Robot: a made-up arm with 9 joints. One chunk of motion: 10 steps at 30 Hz.
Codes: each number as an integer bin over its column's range. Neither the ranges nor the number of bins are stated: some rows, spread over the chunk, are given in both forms.
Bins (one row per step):
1: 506 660 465 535 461 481
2: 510 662 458 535 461 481
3: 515 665 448 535 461 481
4: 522 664 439 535 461 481
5: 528 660 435 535 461 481
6: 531 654 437 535 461 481
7: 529 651 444 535 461 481
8: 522 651 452 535 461 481
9: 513 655 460 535 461 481
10: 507 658 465 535 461 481
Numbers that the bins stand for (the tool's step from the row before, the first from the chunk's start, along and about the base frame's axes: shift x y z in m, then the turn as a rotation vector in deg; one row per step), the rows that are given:
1: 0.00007 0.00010 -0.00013 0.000 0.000 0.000
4: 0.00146 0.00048 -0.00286 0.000 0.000 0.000
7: 0.00207 -0.00074 -0.00233 0.000 0.000 0.000
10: 0.00015 -0.00009 -0.00013 0.000 0.000 0.000
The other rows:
2: 0.00041 0.00029 -0.00086 0.000 0.000 0.000
3: 0.00085 0.00057 -0.00191 0.000 0.000 0.000
5: 0.00198 0.00010 -0.00328 0.000 0.000 0.000
6: 0.00224 -0.00046 -0.00307 0.000 0.000 0.000
8: 0.00146 -0.00074 -0.00149 0.000 0.000 0.000
9: 0.00068 -0.00037 -0.00065 0.000 0.000 0.000

